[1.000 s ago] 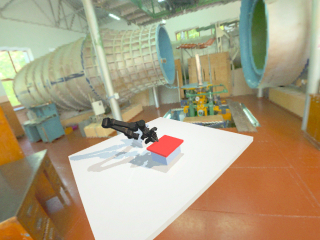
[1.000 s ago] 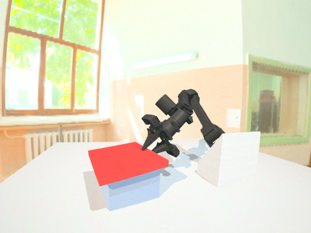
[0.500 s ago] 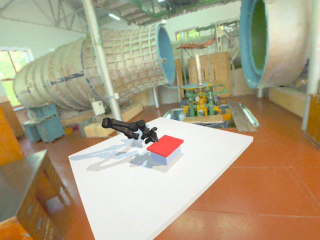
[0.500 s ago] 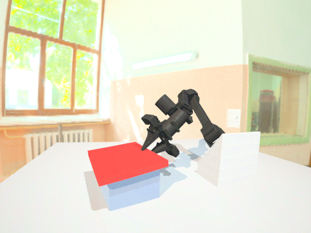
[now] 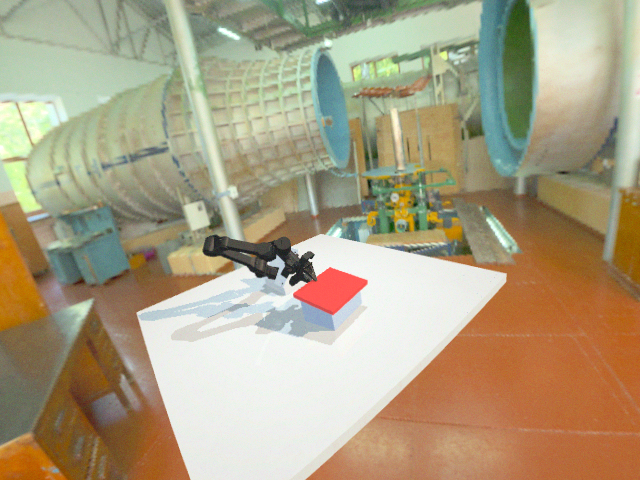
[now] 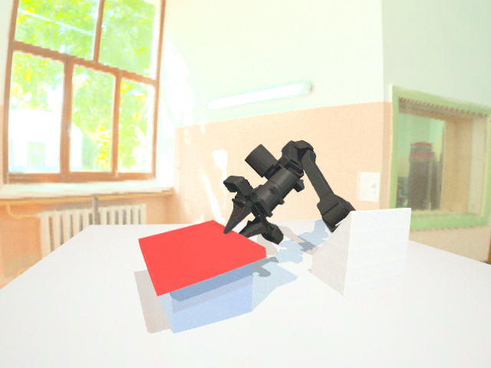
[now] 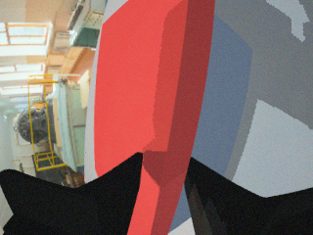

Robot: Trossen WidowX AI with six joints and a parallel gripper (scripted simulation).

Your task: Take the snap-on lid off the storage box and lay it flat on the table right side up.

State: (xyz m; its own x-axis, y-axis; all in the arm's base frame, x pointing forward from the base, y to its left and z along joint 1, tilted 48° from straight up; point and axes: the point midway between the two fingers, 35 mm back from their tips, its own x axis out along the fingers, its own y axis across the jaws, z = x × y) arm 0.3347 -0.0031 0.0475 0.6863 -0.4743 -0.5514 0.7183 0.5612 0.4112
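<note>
My gripper tip is now 80 mm short of the red lid, 10 mm to the right of it and 10 mm above it. Also, from my gripper tip: storage box (70 mm below, 70 mm ahead, 10 mm to the left).
</note>
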